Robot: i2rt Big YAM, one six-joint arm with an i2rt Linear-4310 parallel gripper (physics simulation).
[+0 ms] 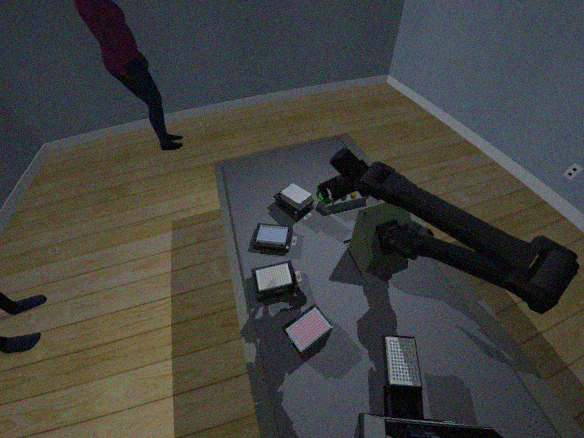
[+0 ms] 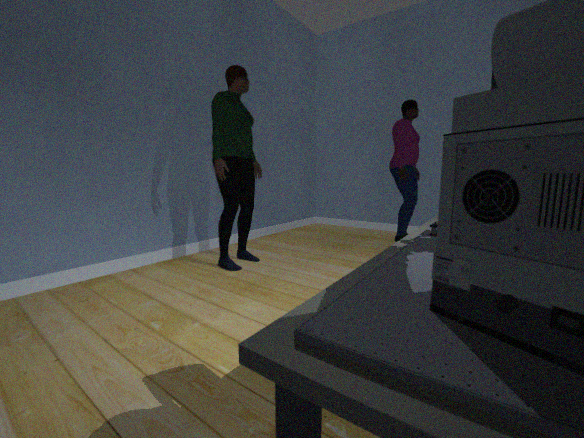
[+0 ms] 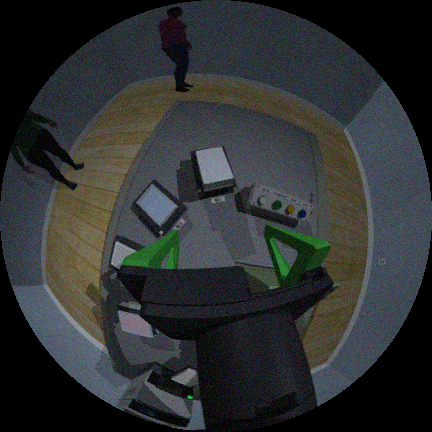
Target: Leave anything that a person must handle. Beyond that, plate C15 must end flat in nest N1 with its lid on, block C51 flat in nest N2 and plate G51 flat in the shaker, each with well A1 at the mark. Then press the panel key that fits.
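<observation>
My gripper (image 1: 324, 193) (image 3: 222, 231) is open and empty, above the table near the key panel (image 1: 345, 206) (image 3: 272, 212), which has white, green, yellow and blue keys. A white-topped plate (image 1: 296, 194) (image 3: 215, 162) sits raised on a dark nest at the far side. A bluish-topped plate (image 1: 272, 235) (image 3: 156, 203) and a white well plate (image 1: 274, 277) (image 3: 125, 252) sit in dark nests along the left edge. A pink plate (image 1: 308, 328) (image 3: 136, 322) is nearer. A white many-holed piece (image 1: 401, 361) (image 3: 186, 376) is on a black support by the instrument. Labels and A1 marks are unreadable.
A grey instrument (image 2: 480, 250) (image 3: 162, 395) stands at the table's near end. A green board (image 1: 369, 242) (image 3: 260, 277) is at the arm's base. A person in magenta (image 1: 110, 40) (image 2: 406, 142) (image 3: 174, 32) and one in green (image 2: 232, 130) (image 3: 30, 132) stand beyond the table.
</observation>
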